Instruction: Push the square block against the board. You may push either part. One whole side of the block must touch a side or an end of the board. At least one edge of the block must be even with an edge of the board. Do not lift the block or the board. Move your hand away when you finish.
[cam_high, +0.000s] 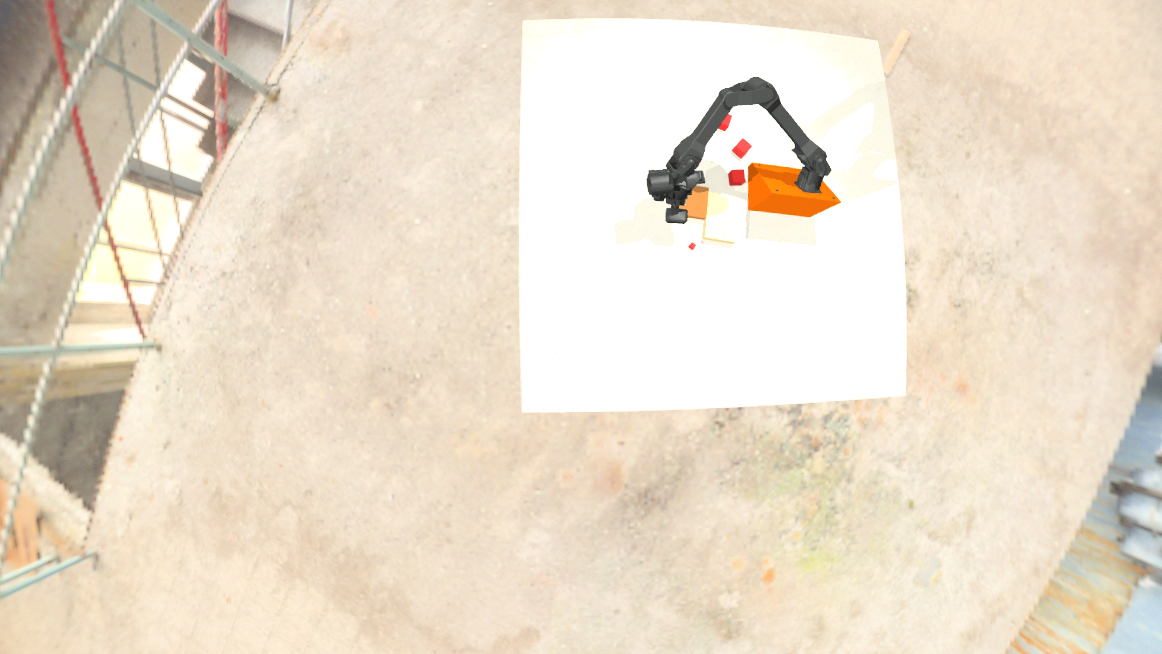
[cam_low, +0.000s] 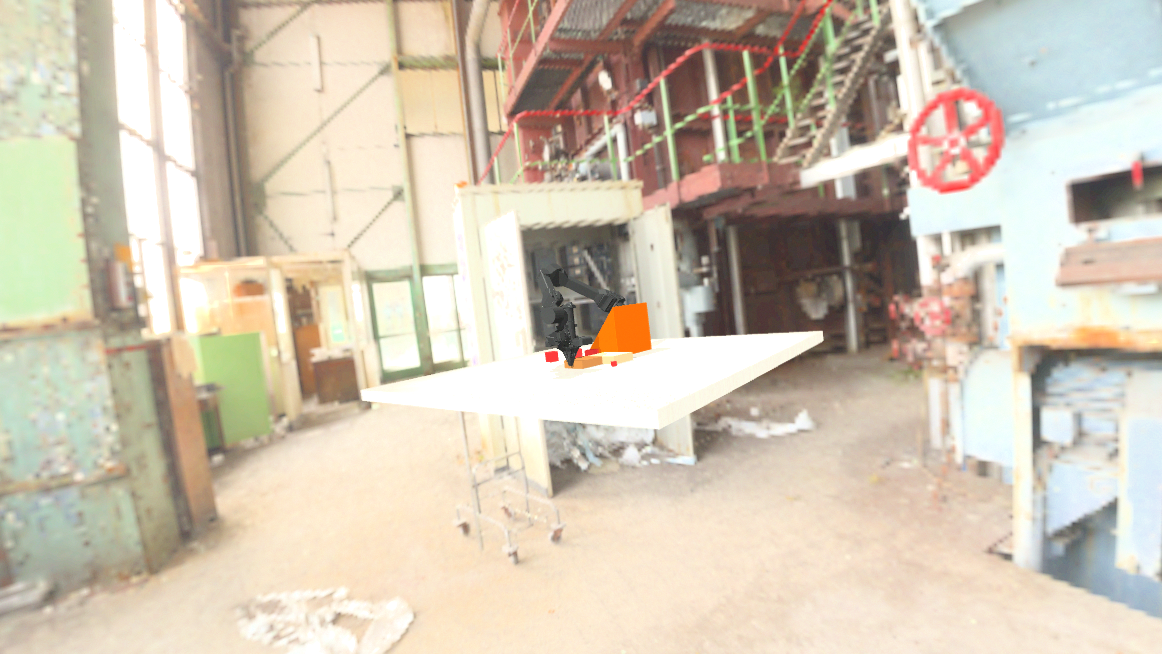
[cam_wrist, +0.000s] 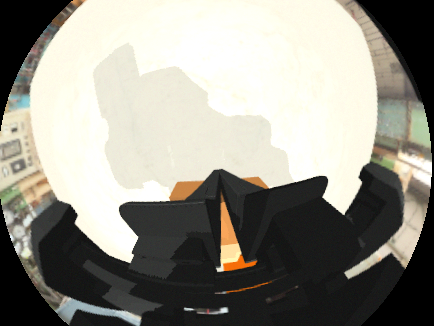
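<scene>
My gripper tip is now 6 cm past the square block and 1 cm to the right of it. Also, from my gripper tip: board (15 cm behind, 6 cm to the left); then tiny red piece (6 cm behind, 15 cm to the left).
</scene>
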